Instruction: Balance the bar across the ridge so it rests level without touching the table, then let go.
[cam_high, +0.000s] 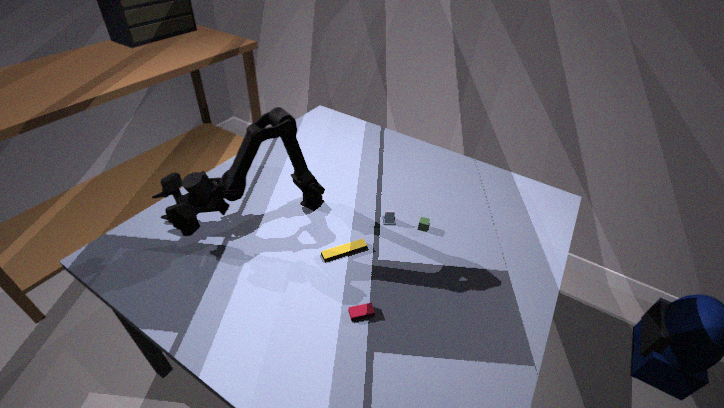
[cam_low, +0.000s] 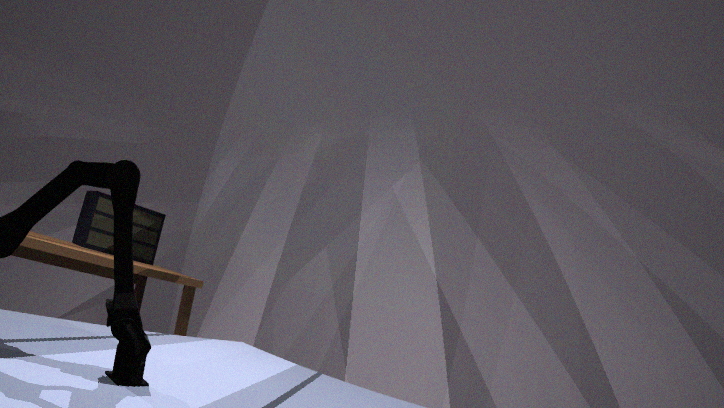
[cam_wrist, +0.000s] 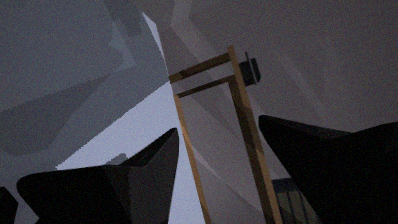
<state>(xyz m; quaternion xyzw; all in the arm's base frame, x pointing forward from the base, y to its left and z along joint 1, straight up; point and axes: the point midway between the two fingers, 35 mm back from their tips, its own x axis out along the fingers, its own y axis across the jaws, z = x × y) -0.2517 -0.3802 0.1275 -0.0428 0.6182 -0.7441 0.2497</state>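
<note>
Now: gripper tip 510 mm short of the yellow bar, 260 mm to the right of it and 110 mm above it. From my gripper tip the other things lie so: green cube: 670 mm ahead, 510 mm to the left, 100 mm below; then red flat block: 670 mm ahead, 110 mm below, 100 mm to the left.
</note>
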